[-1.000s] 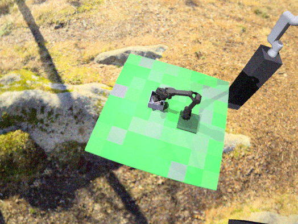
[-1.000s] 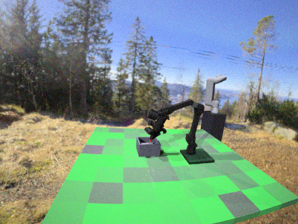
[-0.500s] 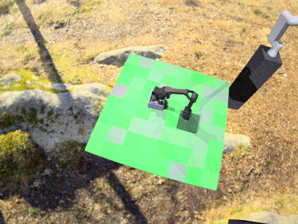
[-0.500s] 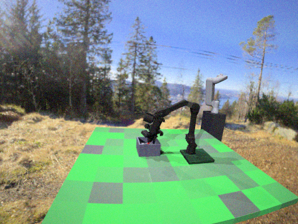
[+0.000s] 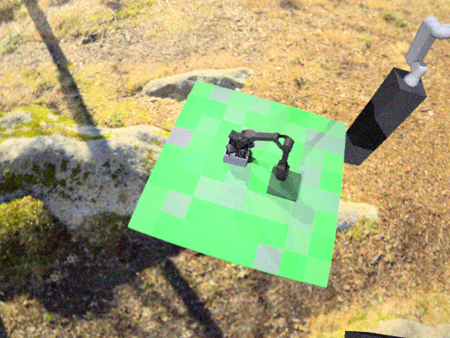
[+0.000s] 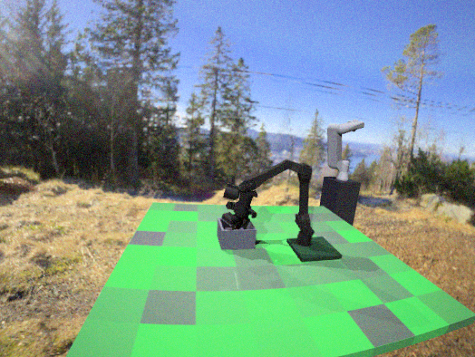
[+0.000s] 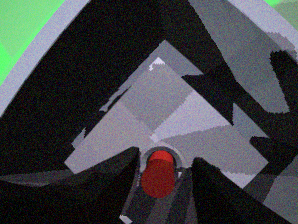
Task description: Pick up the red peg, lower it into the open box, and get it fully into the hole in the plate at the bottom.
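Right now the red peg is 10 mm to the left of my gripper tip and 10 mm below it. Also, from my gripper tip: grey box (40 mm below, 10 mm to the left).
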